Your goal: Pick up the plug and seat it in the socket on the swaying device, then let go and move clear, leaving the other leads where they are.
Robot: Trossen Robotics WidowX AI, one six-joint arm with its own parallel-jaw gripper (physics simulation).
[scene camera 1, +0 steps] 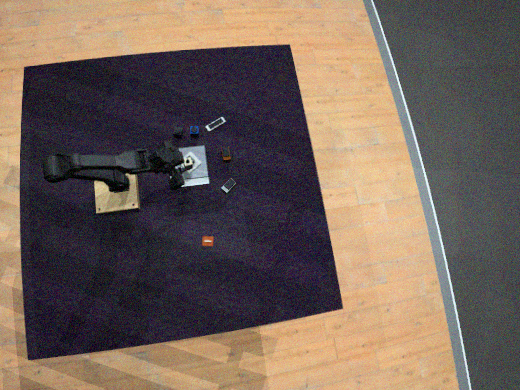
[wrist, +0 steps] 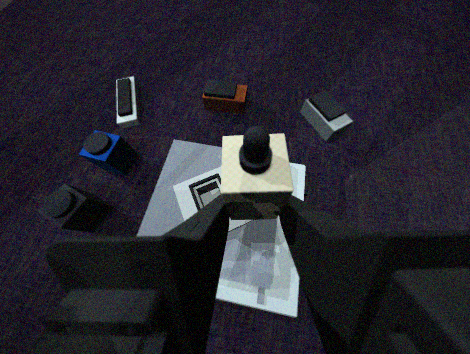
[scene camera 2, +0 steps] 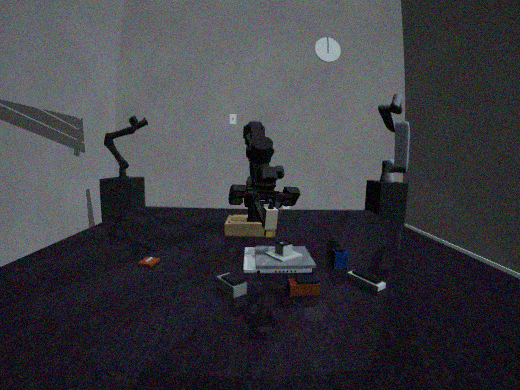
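My gripper (wrist: 253, 198) (scene camera 2: 265, 210) is shut on the cream plug (wrist: 256, 170) (scene camera 2: 270, 218) (scene camera 1: 188, 161), a block with a black knob on top and a yellow lower end. The plug is upright and hangs above the device, apart from the socket. The grey device (wrist: 162, 175) (scene camera 2: 255, 264) (scene camera 1: 199, 175) lies under the gripper. Its socket (wrist: 205, 190) (scene camera 2: 283, 248), a raised square with a dark rim on a white plate, shows left of the plug in the wrist view, partly hidden by the plug and a finger.
Around the device stand a blue block (wrist: 102, 150) (scene camera 2: 340, 259), a dark block (wrist: 65, 205), a white block (wrist: 127, 120) (scene camera 2: 380, 286), an orange-brown block (wrist: 225, 104) (scene camera 2: 304, 288) and a grey block (wrist: 320, 122) (scene camera 2: 235, 289). A flat orange piece (scene camera 1: 207, 243) (scene camera 2: 149, 262) lies farther off.
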